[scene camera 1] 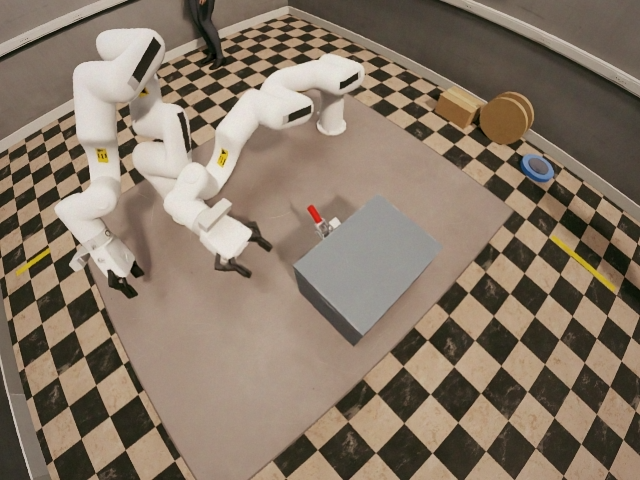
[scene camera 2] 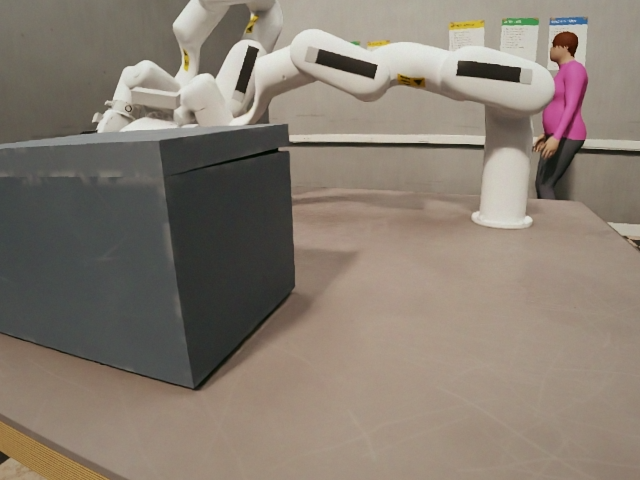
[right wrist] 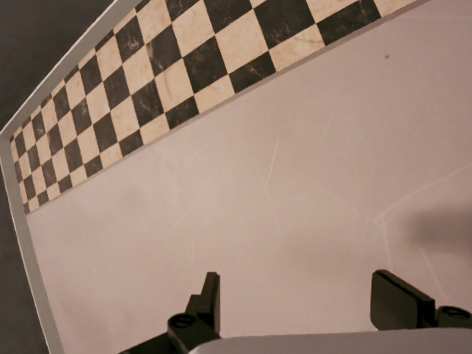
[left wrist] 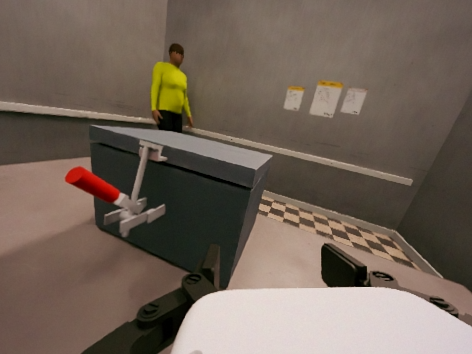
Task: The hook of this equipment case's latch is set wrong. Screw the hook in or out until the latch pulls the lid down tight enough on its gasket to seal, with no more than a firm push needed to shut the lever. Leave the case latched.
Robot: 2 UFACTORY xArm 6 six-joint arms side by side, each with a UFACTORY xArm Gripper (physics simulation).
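Frame: origin at the left arm's base, x ahead, y left, z up, level; metres.
Where they show: left gripper, fingertip midpoint: (scene camera 1: 261, 262) (left wrist: 270, 261); right gripper, fingertip midpoint: (scene camera 1: 137, 285) (right wrist: 296, 297); left arm's base at its link origin: (scene camera 1: 331, 126) (scene camera 2: 501, 221).
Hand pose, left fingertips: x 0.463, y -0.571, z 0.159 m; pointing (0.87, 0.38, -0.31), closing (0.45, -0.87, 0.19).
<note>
Each offset is from my left fingertips to the top centre of the thing. "*": to the spot under its first point. Level surfaces: height alone.
The grey case (scene camera 1: 367, 263) (scene camera 2: 232, 248) (left wrist: 175, 205) stands on the table. A dark gap shows under its lid {0.163 m ahead, 0.217 m left, 0.052 m up} (scene camera 1: 374, 253) (scene camera 2: 224, 149) (left wrist: 215, 159). The latch's red lever handle {* 0.031 m back, 0.187 m left, 0.019 m up} (scene camera 1: 314, 213) (left wrist: 95, 186) sticks out and up from the case front. The hook's rod {0.023 m ahead, 0.197 m left, 0.056 m up} (left wrist: 139, 175) rises from the latch base to the catch {* 0.039 m ahead, 0.186 m left, 0.043 m up} (left wrist: 156, 152) on the lid; its exact seating is unclear. My left gripper (scene camera 1: 260, 261) (left wrist: 270, 261) is open and empty, off the case at its latch side, apart from the latch. My right gripper (scene camera 1: 138, 284) (right wrist: 296, 297) is open and empty, farther left.
The table {0.159 m down} (scene camera 1: 222, 372) (scene camera 2: 413, 335) bears the case and the left arm's base (scene camera 1: 330, 124) (scene camera 2: 504, 211). The left arm's links cross behind the case in the scene camera 2 view. Boxes (scene camera 1: 457, 106), round brown discs (scene camera 1: 504, 121) and a blue disc (scene camera 1: 526, 169) lie beyond the table. People stand beyond it.
</note>
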